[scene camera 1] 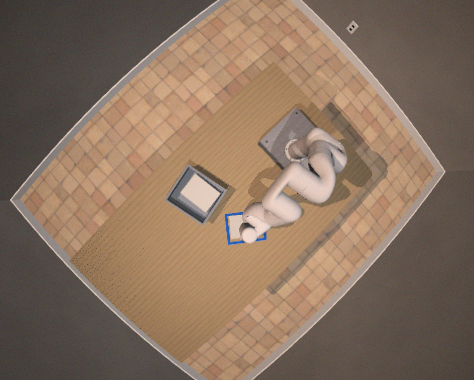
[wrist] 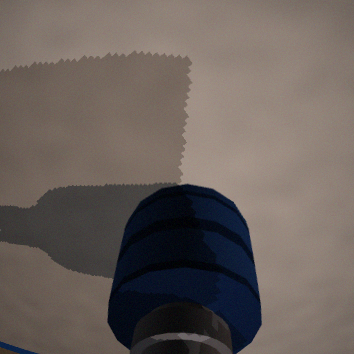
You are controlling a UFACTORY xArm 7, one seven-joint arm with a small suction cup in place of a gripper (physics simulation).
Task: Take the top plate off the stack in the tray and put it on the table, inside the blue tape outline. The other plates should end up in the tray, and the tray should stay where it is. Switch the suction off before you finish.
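Places are measured from the arm's base along level axes (x ahead, y left, z up), in metres.
Pixels of known places: hand at its tool point: [wrist: 185, 220]; arm's base at its link origin: [scene camera 1: 295, 151].
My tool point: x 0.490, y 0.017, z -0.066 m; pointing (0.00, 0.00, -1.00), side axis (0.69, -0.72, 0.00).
Observation:
Ahead of a thing's pixels: the offset from my tool point to its top centre. Level surfaces: height alone.
A pale plate {0.005 m back, 0.009 m left, 0.011 m up} [scene camera 1: 235, 227] [wrist: 275, 125] lies inside the blue tape outline [scene camera 1: 227, 230] [wrist: 10, 346], at or very near the table surface; the arm's end covers its right part in the scene view. My gripper, a dark blue suction cup [wrist: 185, 240], is against the plate's upper face and holds it; in the scene view the cup is hidden under the wrist. The grey tray {0.014 m ahead, 0.308 m right, 0.053 m up} [scene camera 1: 184, 211] stands to the upper left of the outline, with a pale plate {0.008 m back, 0.294 m right, 0.026 m up} [scene camera 1: 202, 192] on top inside it. How many plates lie under that one cannot be told.
The white arm reaches from its grey base plate [scene camera 1: 280, 137] at the upper right of the wooden table {0.003 m up} [scene camera 1: 150, 260]. The tray's raised walls stand between the left edge of the table and the outline. Shadows of the arm and cup fall across the held plate.

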